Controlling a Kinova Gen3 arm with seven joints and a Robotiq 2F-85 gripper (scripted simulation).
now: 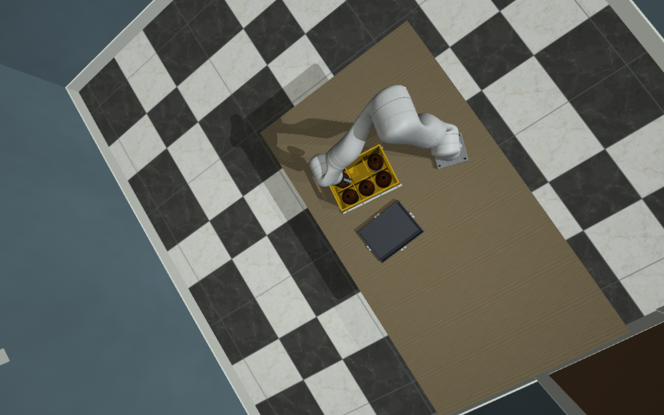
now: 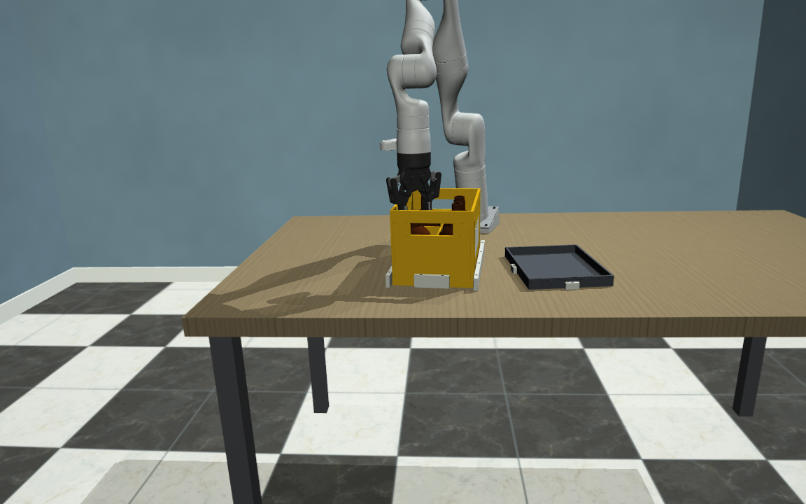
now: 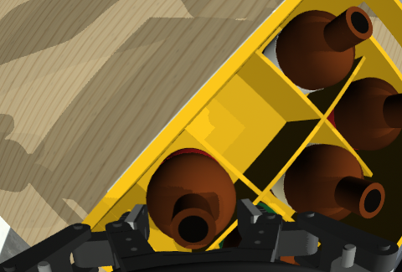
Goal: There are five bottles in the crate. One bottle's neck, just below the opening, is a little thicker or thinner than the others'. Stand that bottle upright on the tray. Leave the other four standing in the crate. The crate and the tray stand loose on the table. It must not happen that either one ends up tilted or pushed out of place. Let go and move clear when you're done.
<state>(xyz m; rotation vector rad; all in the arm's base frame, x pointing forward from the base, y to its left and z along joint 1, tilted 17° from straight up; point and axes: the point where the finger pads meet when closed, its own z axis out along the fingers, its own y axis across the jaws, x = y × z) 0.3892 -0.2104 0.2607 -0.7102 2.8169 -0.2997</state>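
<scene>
Now: the yellow crate 70 mm behind my hand, 70 mm to the left of it and 70 mm below it. Round my hand: brown bottle (140 mm behind, 130 mm to the left, 70 mm below); dark tray (10 mm ahead, 340 mm to the left, 140 mm below).
</scene>
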